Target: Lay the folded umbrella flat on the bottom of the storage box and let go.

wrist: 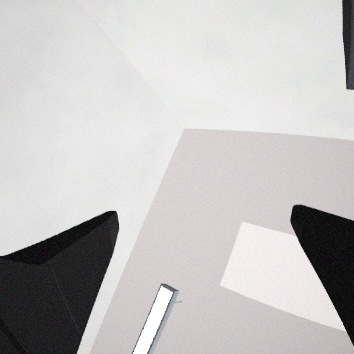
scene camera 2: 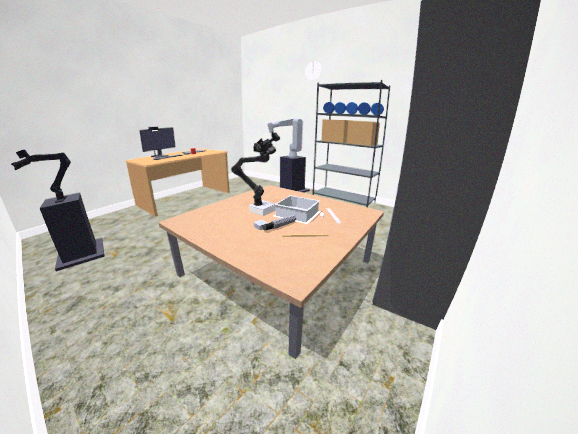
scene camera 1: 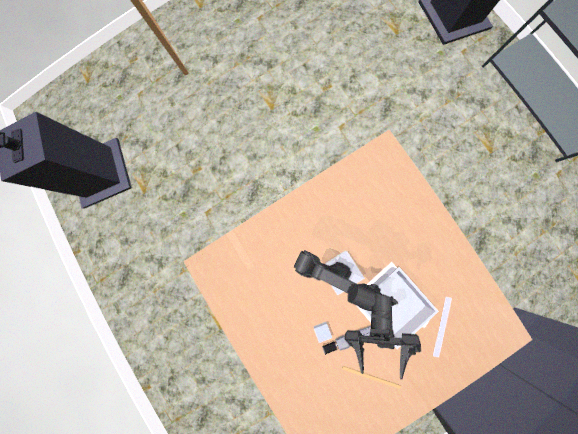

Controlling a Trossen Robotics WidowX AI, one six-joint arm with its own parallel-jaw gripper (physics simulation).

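Where they show: gripper, fingertip midpoint: [wrist: 206, 217] [scene camera 2: 267, 135] [scene camera 1: 381, 376]; arm's base, origin of the base link: [scene camera 2: 258, 204] [scene camera 1: 336, 270].
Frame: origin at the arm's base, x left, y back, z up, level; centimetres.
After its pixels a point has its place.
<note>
The folded umbrella [scene camera 1: 342, 343] {x -9.6, y -33.1, z 0.1 cm} [scene camera 2: 281, 222] {x -6.3, y -36.6, z -1.5 cm}, grey and ribbed with a black end, lies on the table beside the storage box, outside it. In scene camera 1 the arm and gripper cover part of it. The light grey, open-topped storage box [scene camera 1: 419, 322] {x 27.4, y -36.1, z 1.9 cm} [scene camera 2: 310, 210] {x 19.8, y -39.3, z 1.5 cm} stands upright on the table; in scene camera 1 the arm hides part of it. My gripper [scene camera 1: 382, 375] {x -3.6, y -18.5, z 55.6 cm} [wrist: 206, 217] {x -3.6, y -18.5, z 55.6 cm} is open, with its two black fingers wide apart and nothing between them. It is high above the table, and the wrist view faces the ceiling and walls.
On the table [scene camera 1: 280, 300] {x -31.1, y -5.3, z -5.7 cm} [scene camera 2: 225, 235] {x -41.8, y -21.7, z -5.7 cm}, a small pale block [scene camera 1: 322, 332] {x -16.8, y -25.9, z -2.1 cm} [scene camera 2: 259, 225] {x -19.6, y -29.2, z -2.4 cm} sits near the umbrella's black end. A thin wooden stick [scene camera 1: 351, 371] {x -10.4, y -49.6, z -4.4 cm} [scene camera 2: 305, 235] {x -2.6, y -56.2, z -5.0 cm} lies in front. A white strip [scene camera 1: 443, 327] {x 40.1, y -46.5, z -5.5 cm} [scene camera 2: 333, 215] {x 39.4, y -46.6, z -5.5 cm} lies right of the box. The arm's white base [scene camera 2: 262, 208] {x -2.2, y -8.9, z -0.4 cm} stands beside the box.
</note>
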